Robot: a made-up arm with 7 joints.
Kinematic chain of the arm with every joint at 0, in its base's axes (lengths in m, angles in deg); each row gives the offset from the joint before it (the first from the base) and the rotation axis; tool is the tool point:
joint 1: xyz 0.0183 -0.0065 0.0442 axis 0 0.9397 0.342
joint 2: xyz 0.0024 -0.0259 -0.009 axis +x
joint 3: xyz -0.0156 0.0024 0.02 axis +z
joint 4: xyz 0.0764 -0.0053 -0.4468 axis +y
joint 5: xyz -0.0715 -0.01 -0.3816 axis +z
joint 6: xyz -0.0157 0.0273 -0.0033 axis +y
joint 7: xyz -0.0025 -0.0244 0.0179 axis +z
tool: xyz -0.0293 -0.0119 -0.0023
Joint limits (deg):
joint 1: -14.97..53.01
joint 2: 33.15..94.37
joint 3: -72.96..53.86
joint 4: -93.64..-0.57
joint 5: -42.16..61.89
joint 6: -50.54..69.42
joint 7: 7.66..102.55
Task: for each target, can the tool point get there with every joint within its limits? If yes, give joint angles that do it. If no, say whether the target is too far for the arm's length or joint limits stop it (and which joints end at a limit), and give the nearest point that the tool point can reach.
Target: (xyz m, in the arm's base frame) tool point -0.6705 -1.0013 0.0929
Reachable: no: too far | nearest point -0.3954 -0.2242 -0.4539 | short by 0.989 m
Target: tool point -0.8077 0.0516 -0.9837
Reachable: no: too far | nearest point -0.5113 0.0836 -0.5956 | short by 0.489 m
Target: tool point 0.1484 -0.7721 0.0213
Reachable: no: joint limits stop it (at a limit: joint 1, joint 2, joint 4, joint 5, joint 6) | nearest point 0.2810 -0.1773 -0.5369 | short by 0.826 m
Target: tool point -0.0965 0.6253 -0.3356
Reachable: yes | joints 46.48 63.91 10.82 -57.68 26.87 -30.08 88.97
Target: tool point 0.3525 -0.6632 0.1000
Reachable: no: joint limits stop it (at a limit: joint 1, joint 2, joint 4, joint 5, joint 6) | nearest point 0.4212 -0.1240 -0.4577 | short by 0.779 m
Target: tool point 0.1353 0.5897 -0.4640
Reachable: yes | joints -6.97 56.48 -44.44 -18.05 -27.21 33.71 33.20
